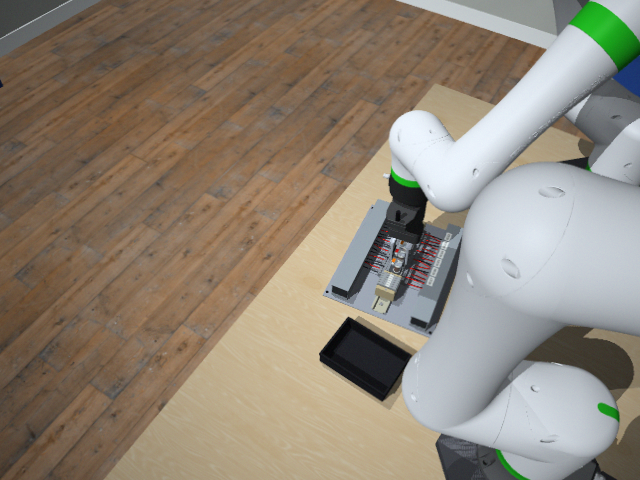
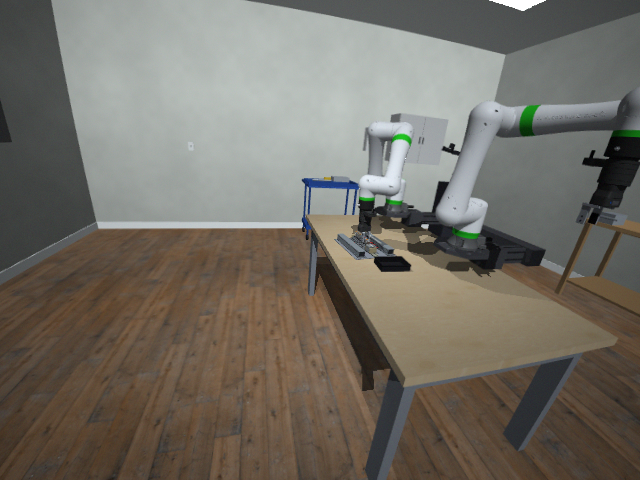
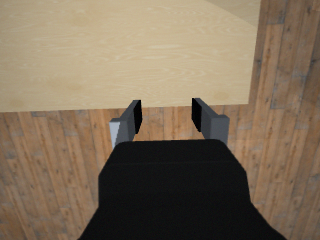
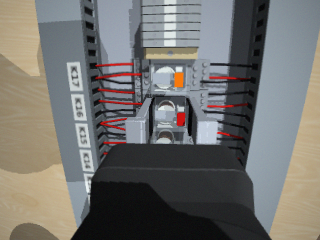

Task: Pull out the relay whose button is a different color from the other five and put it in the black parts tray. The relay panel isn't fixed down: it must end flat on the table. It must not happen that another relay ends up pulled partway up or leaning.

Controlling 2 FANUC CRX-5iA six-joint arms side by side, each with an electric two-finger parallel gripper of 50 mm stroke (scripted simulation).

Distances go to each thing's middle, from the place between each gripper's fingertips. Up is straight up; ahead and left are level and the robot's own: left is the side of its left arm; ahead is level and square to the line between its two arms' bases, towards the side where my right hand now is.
My right hand [image 1: 399, 258] is 1 cm above the red-button relay [image 4: 170, 113]. Round my right hand: orange-button relay [image 4: 163, 79] (1 cm behind, 3 cm to the left, 1 cm below); then relay panel [image 1: 374, 288] (1 cm to the right, 4 cm below); then black parts tray [image 1: 366, 354] (4 cm behind, 26 cm to the left, 4 cm below).
The black parts tray lies 31 cm ahead of my left hand [image 2: 585, 223], 57 cm to the right of it and 42 cm below it. The rest, counted from my left hand: orange-button relay (34 cm ahead, 81 cm to the right, 39 cm below); red-button relay (35 cm ahead, 84 cm to the right, 39 cm below); relay panel (35 cm ahead, 85 cm to the right, 42 cm below).
